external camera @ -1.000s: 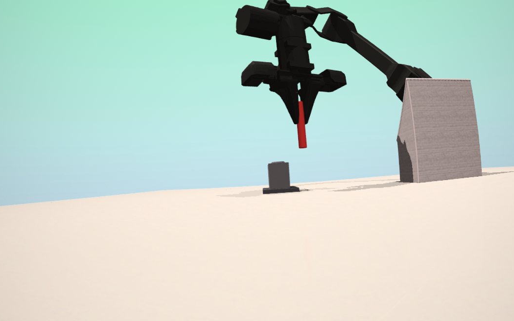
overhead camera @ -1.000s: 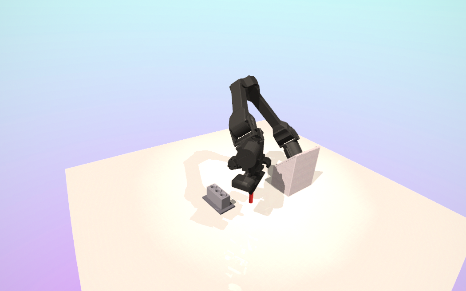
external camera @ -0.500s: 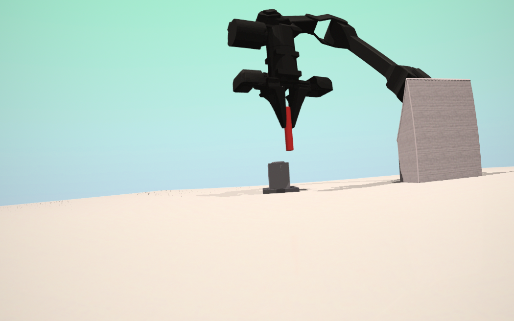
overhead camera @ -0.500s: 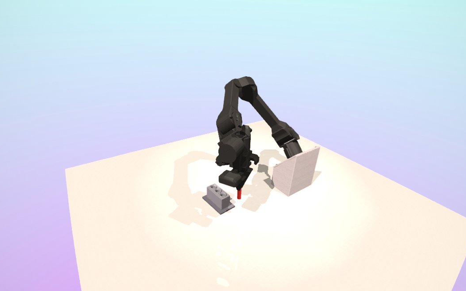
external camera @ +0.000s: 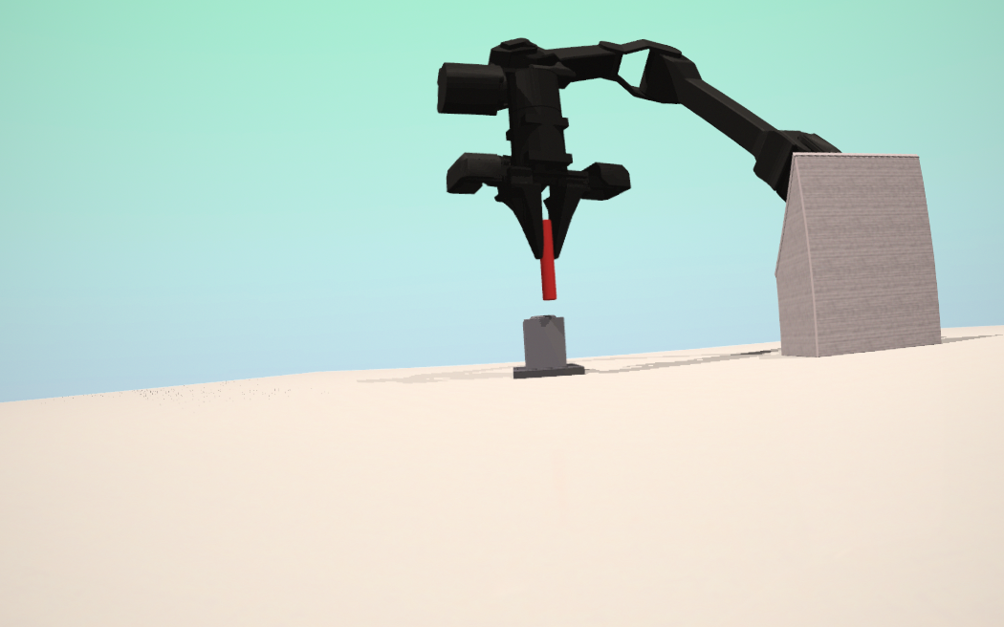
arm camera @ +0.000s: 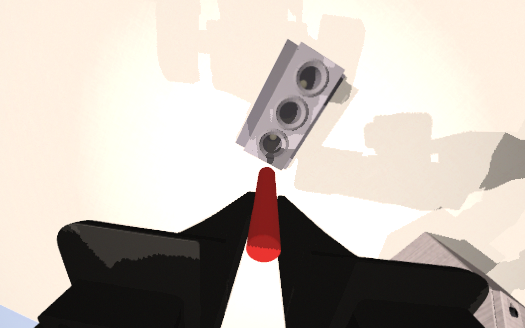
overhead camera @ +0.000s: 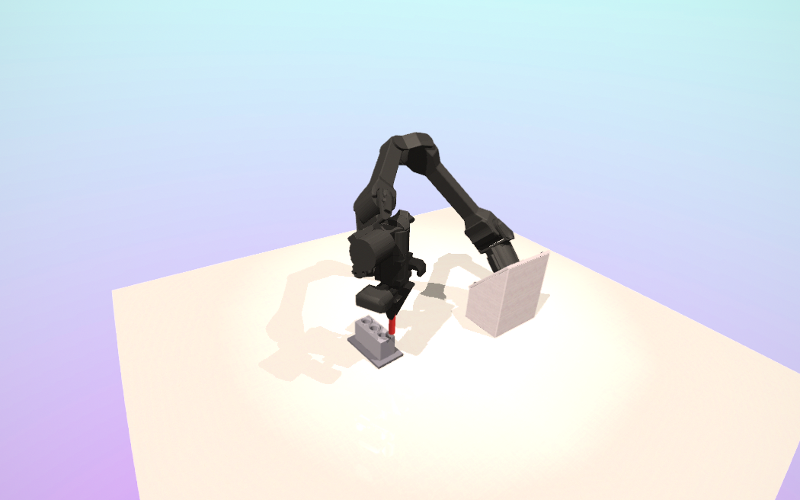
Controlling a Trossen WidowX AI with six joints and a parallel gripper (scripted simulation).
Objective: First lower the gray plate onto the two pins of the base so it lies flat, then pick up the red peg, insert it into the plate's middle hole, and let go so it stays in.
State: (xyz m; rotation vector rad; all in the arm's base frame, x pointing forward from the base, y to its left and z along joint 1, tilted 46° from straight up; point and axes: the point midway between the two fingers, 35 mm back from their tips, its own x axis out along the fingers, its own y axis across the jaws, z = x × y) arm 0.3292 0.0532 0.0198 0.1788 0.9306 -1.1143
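Now: gripper tip 2 cm short of the gray plate, 5 cm to the left of it and 7 cm above it. Also, from my gripper tip: red peg: right at my gripper tip; then gray base: 2 cm ahead, 5 cm to the right, 11 cm below.
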